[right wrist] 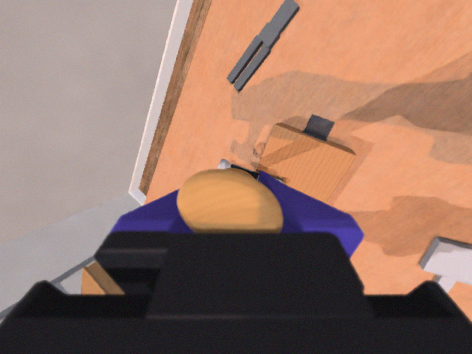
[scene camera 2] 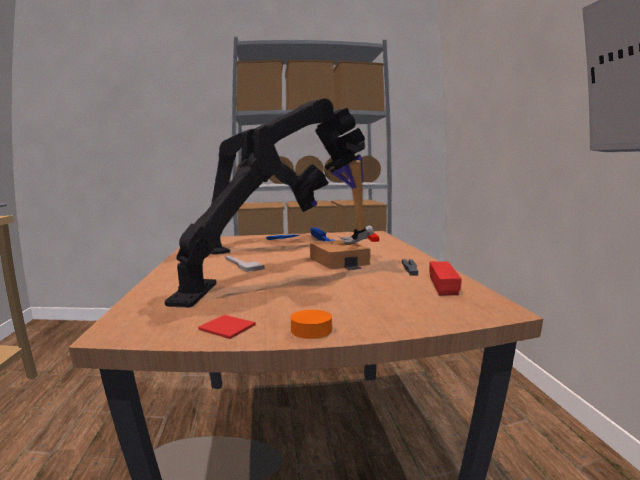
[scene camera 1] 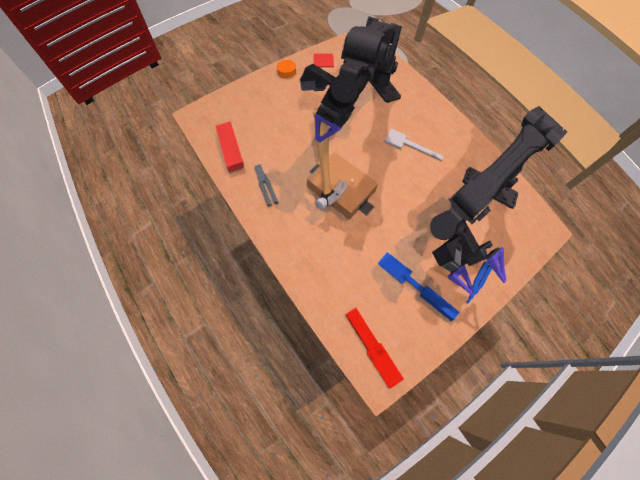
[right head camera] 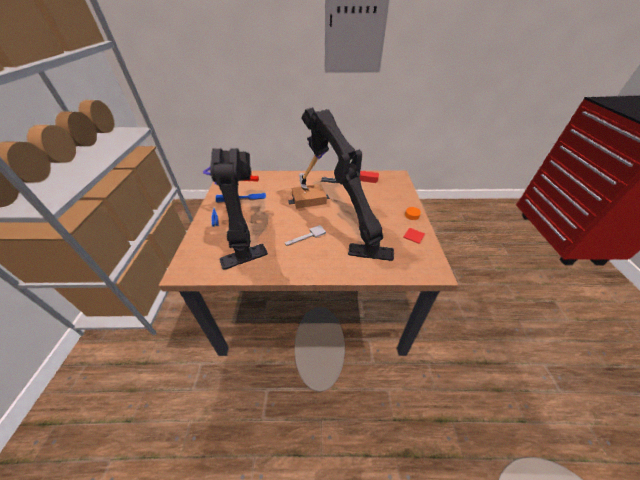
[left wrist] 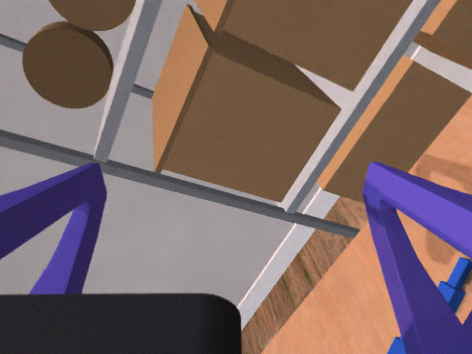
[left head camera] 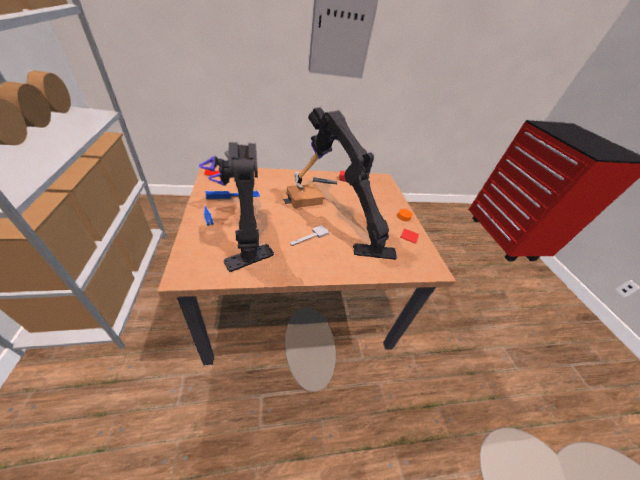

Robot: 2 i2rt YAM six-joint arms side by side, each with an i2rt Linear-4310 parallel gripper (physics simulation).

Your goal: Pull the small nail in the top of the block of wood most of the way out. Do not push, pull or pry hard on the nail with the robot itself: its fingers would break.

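Places are measured from the left arm's base along level axes (x left, y back, z up), in metres.
Where they show: left gripper, fingertip midpoint: [scene camera 1: 488, 288] [right head camera: 209, 177] [left wrist: 234, 177] [left head camera: 203, 172]; right gripper, fingertip midpoint: [scene camera 2: 358, 185] [scene camera 1: 319, 138] [right head camera: 318, 155] [left head camera: 318, 155]; left arm's base, origin of the base link: [scene camera 2: 213, 249] [right head camera: 243, 257] [left head camera: 249, 257]; right arm's base, origin of the base link: [scene camera 2: 192, 293] [scene camera 1: 380, 83] [right head camera: 370, 252] [left head camera: 374, 252].
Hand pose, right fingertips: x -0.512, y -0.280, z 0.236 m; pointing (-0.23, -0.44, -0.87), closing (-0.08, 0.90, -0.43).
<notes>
Things, the pixels of their top centre, and the offset from my right fingertips.
- wood block, middle of its top: [right wrist: 288, 186] [scene camera 1: 343, 178] [scene camera 2: 338, 241] [left head camera: 305, 189] [right head camera: 308, 190] dz -0.175, dx +0.070, dy +0.021 m
- nail, middle of its top: [scene camera 1: 352, 180] dz -0.175, dx +0.095, dy +0.030 m
- Grey pliers, middle of its top: [right wrist: 258, 47] [scene camera 2: 410, 264] [scene camera 1: 264, 183] [left head camera: 325, 179] dz -0.223, dx -0.143, dy -0.079 m
- red box, middle of its top: [scene camera 2: 444, 269] [scene camera 1: 228, 143] [right head camera: 364, 173] dz -0.195, dx -0.316, dy -0.017 m
- grey scraper, middle of its top: [right wrist: 434, 294] [scene camera 2: 241, 260] [scene camera 1: 415, 146] [left head camera: 308, 235] [right head camera: 304, 235] dz -0.223, dx +0.219, dy +0.287 m
- blue tool, middle of its top: [scene camera 1: 421, 285] [scene camera 2: 324, 231] [left head camera: 232, 190] [right head camera: 240, 193] dz -0.199, dx +0.401, dy -0.156 m
- blue pliers, middle of its top: [scene camera 1: 479, 282] [scene camera 2: 283, 235] [left head camera: 207, 213] [right head camera: 214, 215] dz -0.225, dx +0.568, dy -0.059 m
- red tool, middle of its top: [scene camera 1: 374, 347] dz -0.217, dx +0.358, dy -0.364 m
The wood block [left head camera: 308, 197] [scene camera 1: 351, 193] [scene camera 2: 330, 255] [right wrist: 310, 167] sits mid-table between dark clamps. The nail [scene camera 1: 352, 180] shows as a small pale dot on its top. My right gripper [left head camera: 318, 149] [scene camera 1: 324, 136] [scene camera 2: 355, 171] is shut on the wooden handle of the claw hammer [left head camera: 309, 166] [scene camera 1: 325, 170] [scene camera 2: 357, 206] [right wrist: 230, 200], above the block. The hammer's head is low at the block's top edge, claw pointing toward the nail, tips a little short of it in scene camera 1; contact with the block is unclear. My left gripper [scene camera 1: 488, 287] [left wrist: 234, 177] is open and empty, away from the block.
Grey pliers [scene camera 1: 265, 186] [right wrist: 265, 45] and a red box [scene camera 1: 229, 146] [scene camera 2: 444, 277] lie beyond the block. A grey scraper [scene camera 1: 413, 145] lies between the arms. A blue tool [scene camera 1: 439, 303], blue pliers [scene camera 1: 481, 279] and a red tool [scene camera 1: 377, 351] lie on the left arm's side.
</notes>
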